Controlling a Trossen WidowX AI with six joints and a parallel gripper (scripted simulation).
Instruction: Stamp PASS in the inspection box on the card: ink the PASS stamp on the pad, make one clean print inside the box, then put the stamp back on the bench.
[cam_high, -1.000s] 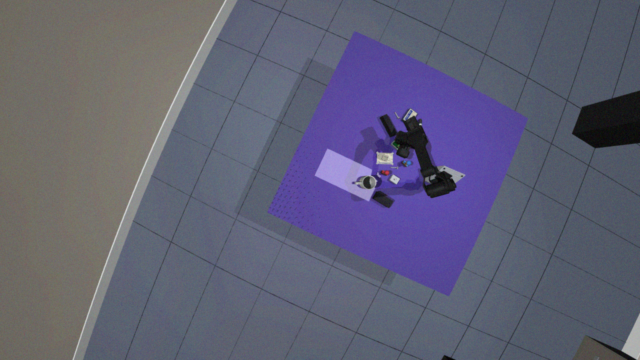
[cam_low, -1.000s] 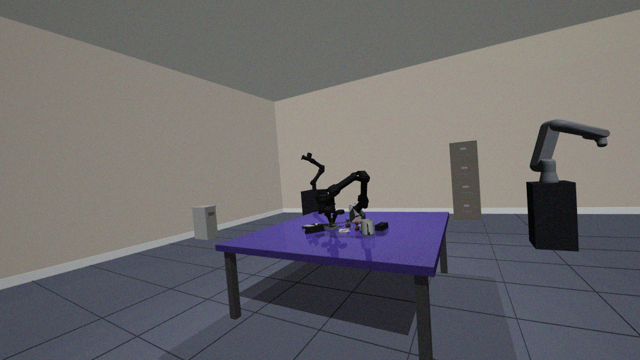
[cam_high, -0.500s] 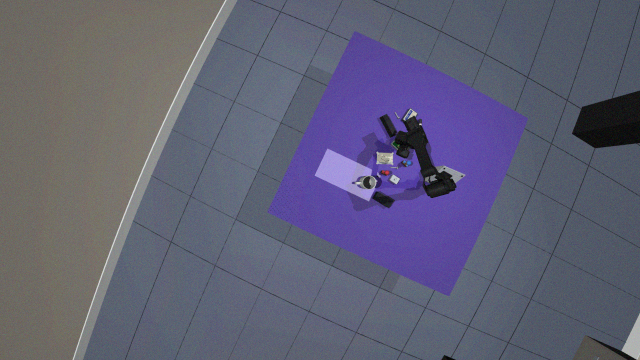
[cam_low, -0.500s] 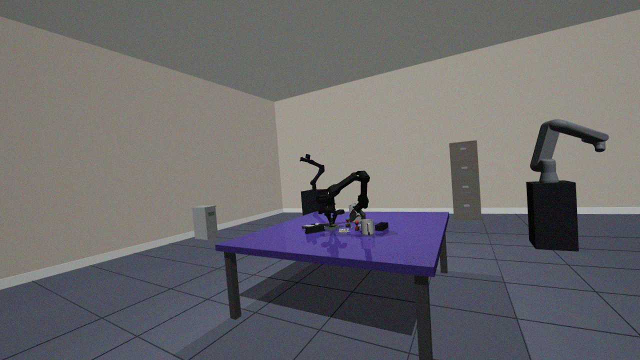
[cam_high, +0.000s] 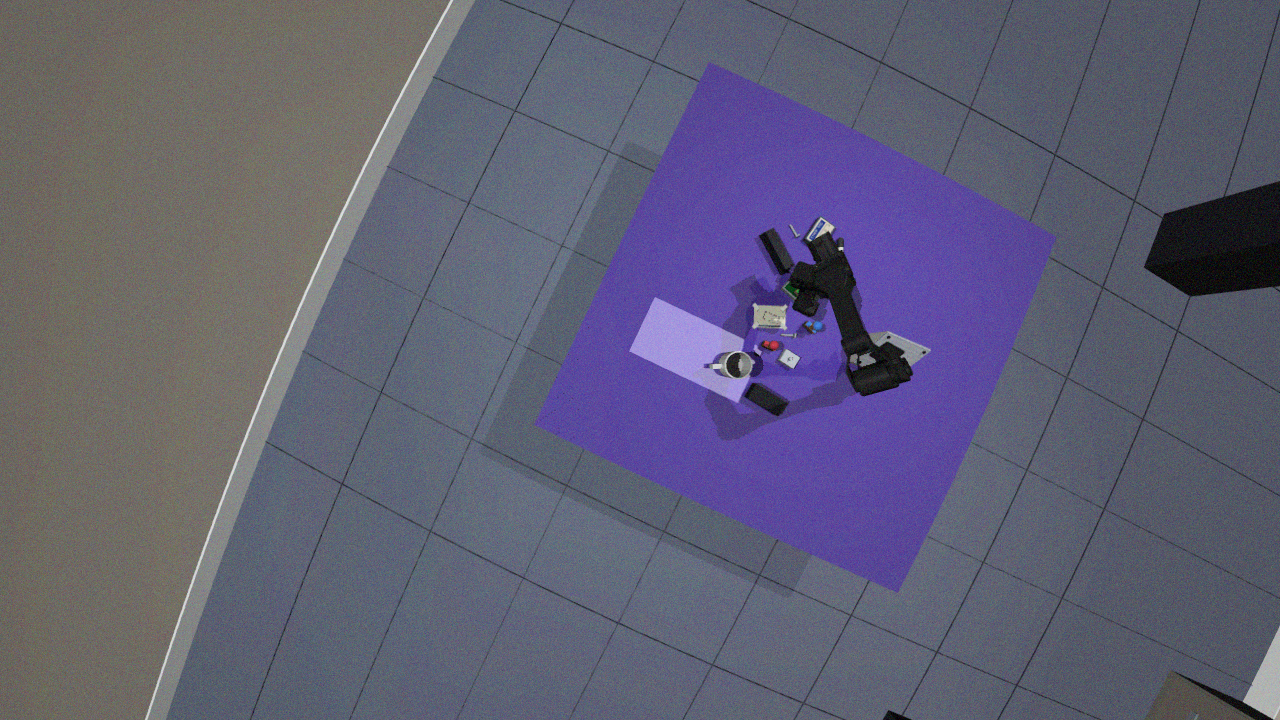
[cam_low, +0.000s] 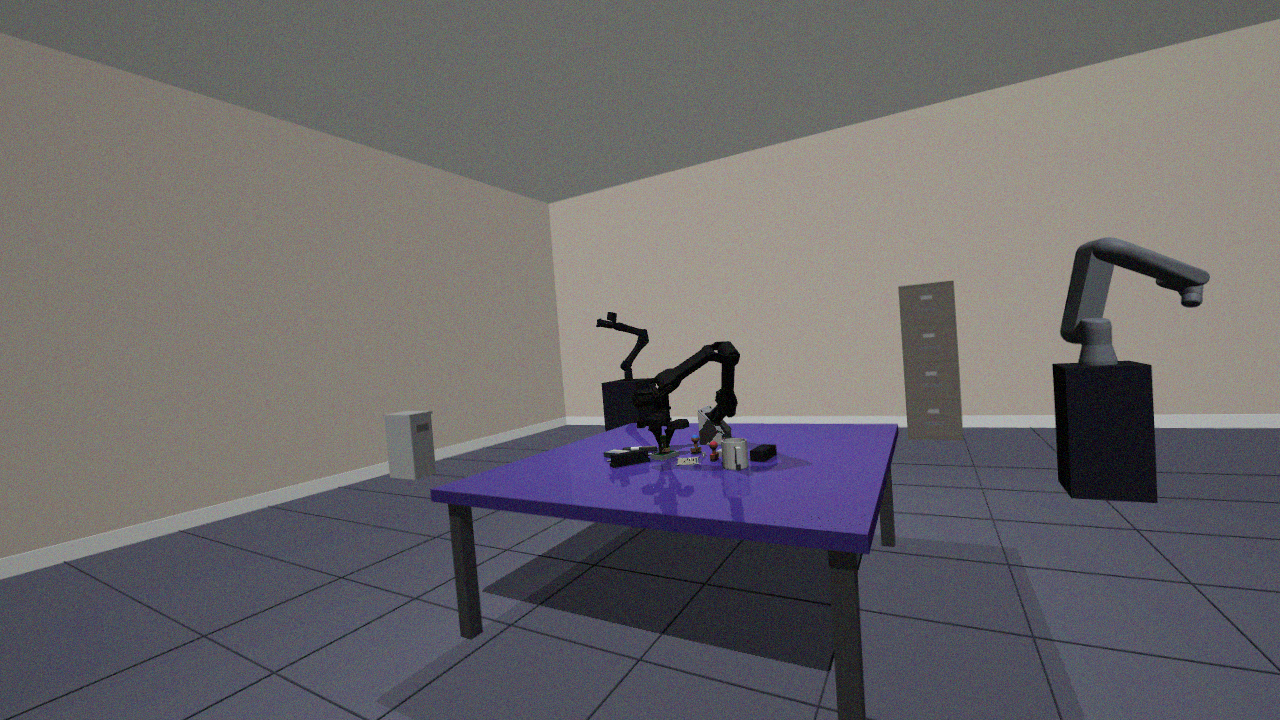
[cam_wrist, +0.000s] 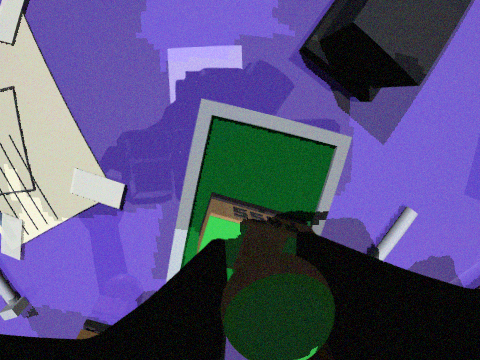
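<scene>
My gripper tip is now 30 mm above the green ink pad. Round my gripper tip: yellow stamp: 90 mm behind, 50 mm to the right, 20 mm below; then green stamp: right at my gripper tip; then blue stamp: 90 mm to the left, 80 mm behind, 20 mm below.
</scene>
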